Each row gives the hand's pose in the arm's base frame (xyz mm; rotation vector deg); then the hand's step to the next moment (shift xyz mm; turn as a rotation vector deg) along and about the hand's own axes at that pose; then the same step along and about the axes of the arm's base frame.
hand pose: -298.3 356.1 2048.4 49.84 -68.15 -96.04
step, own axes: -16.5 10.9 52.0 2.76 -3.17 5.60
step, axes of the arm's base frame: -37.5 31.2 26.7 -6.84 -0.17 -1.51
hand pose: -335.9 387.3 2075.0 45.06 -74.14 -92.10
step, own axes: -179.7 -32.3 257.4 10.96 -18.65 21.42
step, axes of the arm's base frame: -165.2 267.9 22.8 -27.95 -0.73 -12.04
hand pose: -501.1 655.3 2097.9 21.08 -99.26 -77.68
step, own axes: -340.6 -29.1 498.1 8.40 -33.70 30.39
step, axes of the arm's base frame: -200.5 537.9 -188.3 -37.57 1.27 -26.77
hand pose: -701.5 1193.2 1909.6 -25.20 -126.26 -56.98
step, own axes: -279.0 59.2 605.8 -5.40 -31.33 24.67
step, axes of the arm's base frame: -33.2 489.3 -455.9 -23.87 -1.92 -32.34
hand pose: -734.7 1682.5 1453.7 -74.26 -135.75 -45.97
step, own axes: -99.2 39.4 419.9 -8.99 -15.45 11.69
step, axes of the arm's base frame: 81.0 208.6 -371.0 -8.38 -5.43 -18.88
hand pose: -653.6 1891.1 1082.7 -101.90 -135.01 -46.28
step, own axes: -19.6 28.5 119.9 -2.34 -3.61 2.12
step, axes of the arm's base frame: 61.6 42.5 -99.8 -2.03 -1.75 -3.98
